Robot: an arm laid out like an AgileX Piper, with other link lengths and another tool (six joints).
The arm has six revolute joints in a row. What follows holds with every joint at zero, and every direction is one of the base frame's.
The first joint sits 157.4 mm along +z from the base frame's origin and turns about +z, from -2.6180 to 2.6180 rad.
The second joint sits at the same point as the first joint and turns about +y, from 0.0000 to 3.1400 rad.
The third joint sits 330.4 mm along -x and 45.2 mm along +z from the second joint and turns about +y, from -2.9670 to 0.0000 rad.
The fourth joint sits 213.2 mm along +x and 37.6 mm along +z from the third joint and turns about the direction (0.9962, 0, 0.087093), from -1.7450 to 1.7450 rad.
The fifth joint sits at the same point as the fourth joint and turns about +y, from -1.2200 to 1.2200 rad.
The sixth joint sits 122.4 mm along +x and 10.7 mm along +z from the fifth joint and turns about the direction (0.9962, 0, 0.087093), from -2.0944 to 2.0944 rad.
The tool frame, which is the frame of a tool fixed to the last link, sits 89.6 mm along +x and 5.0 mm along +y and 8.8 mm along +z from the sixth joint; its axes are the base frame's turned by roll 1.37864, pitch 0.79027 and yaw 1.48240 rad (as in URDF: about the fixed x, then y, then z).
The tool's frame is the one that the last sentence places.
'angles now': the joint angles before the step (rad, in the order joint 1, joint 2, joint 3, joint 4, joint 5, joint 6). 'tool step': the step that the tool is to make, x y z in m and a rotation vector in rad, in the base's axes. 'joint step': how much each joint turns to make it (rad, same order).
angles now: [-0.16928, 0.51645, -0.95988, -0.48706, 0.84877, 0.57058]
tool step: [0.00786, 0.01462, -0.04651, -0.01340, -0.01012, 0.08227]
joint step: [0.00000, -0.08589, 0.22757, 0.02629, -0.17289, 0.00000]
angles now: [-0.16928, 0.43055, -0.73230, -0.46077, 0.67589, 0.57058]
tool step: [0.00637, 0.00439, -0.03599, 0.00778, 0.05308, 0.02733]
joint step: [0.00002, -0.01491, 0.12190, 0.00777, -0.05944, 0.00003]
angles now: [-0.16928, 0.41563, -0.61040, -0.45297, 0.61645, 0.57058]
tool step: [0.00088, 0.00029, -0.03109, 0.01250, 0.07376, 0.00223]
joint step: [-0.00002, -0.00039, 0.07970, 0.00047, -0.00500, -0.00004]
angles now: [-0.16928, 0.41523, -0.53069, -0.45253, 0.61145, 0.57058]
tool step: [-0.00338, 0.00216, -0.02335, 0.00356, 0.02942, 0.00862]
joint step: [0.00004, -0.02708, 0.07461, 0.00007, -0.01993, 0.00003]
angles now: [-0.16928, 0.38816, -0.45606, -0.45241, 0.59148, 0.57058]
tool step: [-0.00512, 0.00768, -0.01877, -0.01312, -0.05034, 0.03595]
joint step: [0.00005, -0.08243, 0.10504, 0.00078, -0.08276, -0.00005]
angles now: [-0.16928, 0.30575, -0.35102, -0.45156, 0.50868, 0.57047]
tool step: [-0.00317, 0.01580, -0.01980, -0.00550, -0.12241, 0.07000]
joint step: [-0.00002, -0.12757, 0.14865, 0.02497, -0.15789, -0.00143]
